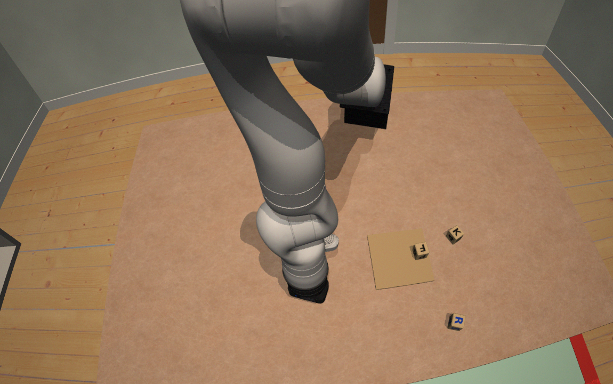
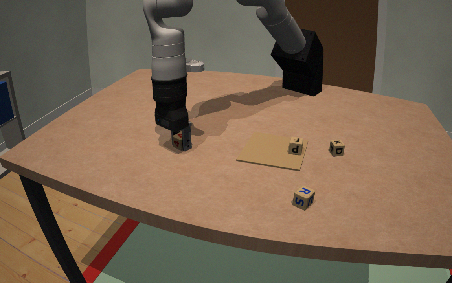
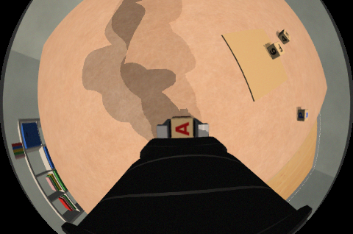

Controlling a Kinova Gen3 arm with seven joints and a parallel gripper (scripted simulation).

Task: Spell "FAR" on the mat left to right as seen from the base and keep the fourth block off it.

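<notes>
My gripper is now 4 cm past the tan mat, 21 cm to the right of it and 2 cm above it. Also, from my hand: F block: 5 cm behind, 26 cm to the left; R block: 14 cm ahead, 30 cm to the left; K block: 7 cm behind, 36 cm to the left.
</notes>
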